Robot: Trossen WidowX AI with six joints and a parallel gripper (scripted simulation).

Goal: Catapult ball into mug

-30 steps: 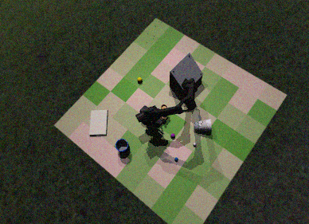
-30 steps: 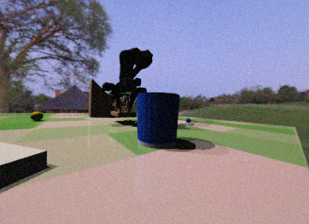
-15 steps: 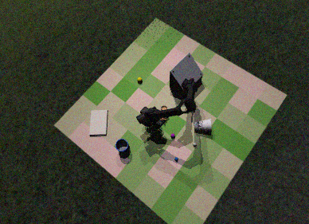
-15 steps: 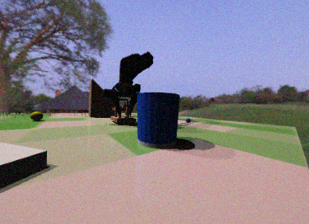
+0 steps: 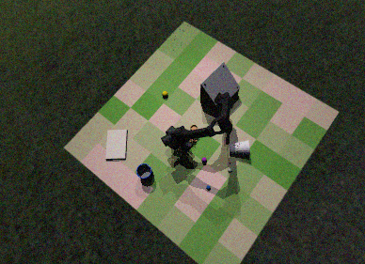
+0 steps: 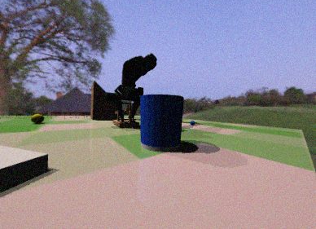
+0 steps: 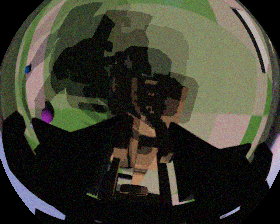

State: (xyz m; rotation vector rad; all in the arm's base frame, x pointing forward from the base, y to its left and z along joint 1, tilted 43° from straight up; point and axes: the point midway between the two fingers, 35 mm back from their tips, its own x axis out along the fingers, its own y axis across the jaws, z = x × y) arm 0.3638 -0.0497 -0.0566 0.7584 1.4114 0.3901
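Right now the purple ball is 1 cm ahead of my gripper tip, 19 cm to the left of it and 2 cm below it. Also, from my gripper tip: blue ball: 14 cm ahead, 30 cm to the left, 2 cm below; then wooden catapult: 6 cm behind, 3 cm to the left, 2 cm above; then blue mug: 28 cm ahead, 7 cm to the right.
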